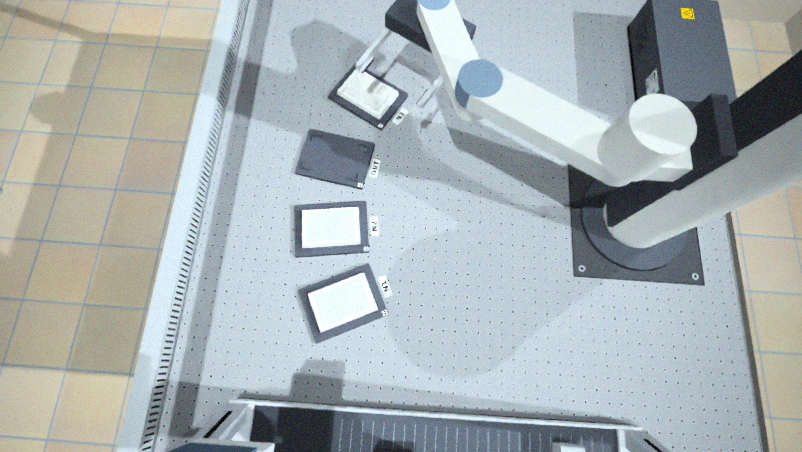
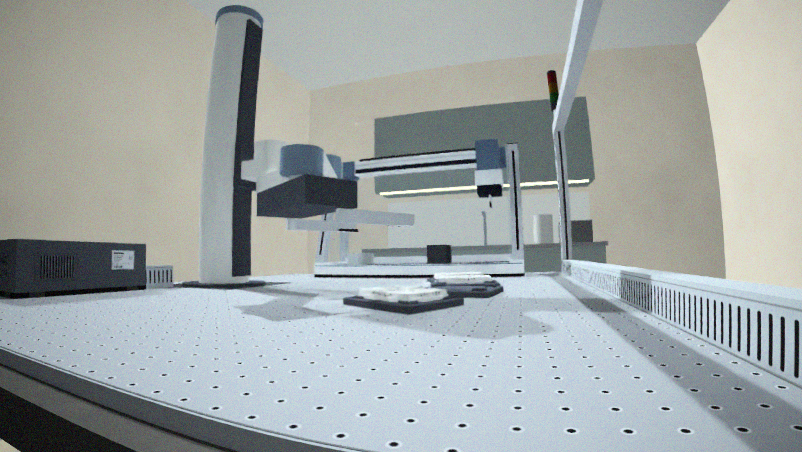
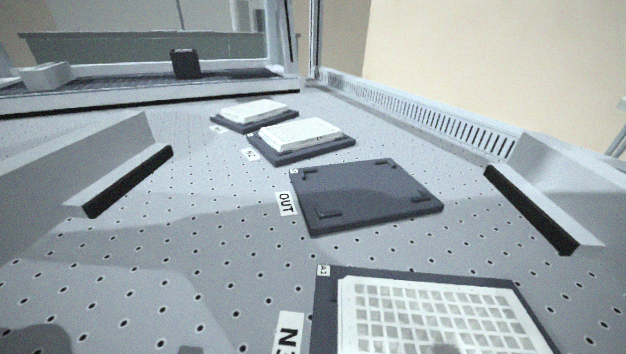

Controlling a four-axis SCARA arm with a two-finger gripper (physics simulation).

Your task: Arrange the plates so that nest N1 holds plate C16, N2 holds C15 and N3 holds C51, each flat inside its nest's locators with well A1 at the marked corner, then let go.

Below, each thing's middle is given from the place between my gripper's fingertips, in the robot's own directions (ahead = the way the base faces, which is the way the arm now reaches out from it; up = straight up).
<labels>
Now: the nest N3 [image 2: 427, 306] 130 mm below my hand, 60 mm to the right of it and 60 mm ahead of it. Round my hand: nest N1 [image 1: 364, 319]: 450 mm to the left, 130 mm below, 60 mm ahead; then out nest [image 1: 333, 158]: 130 mm below, 120 mm to the left, 120 mm ahead; then nest N2 [image 1: 344, 249]: 290 mm to the left, 130 mm below, 110 mm ahead.
</labels>
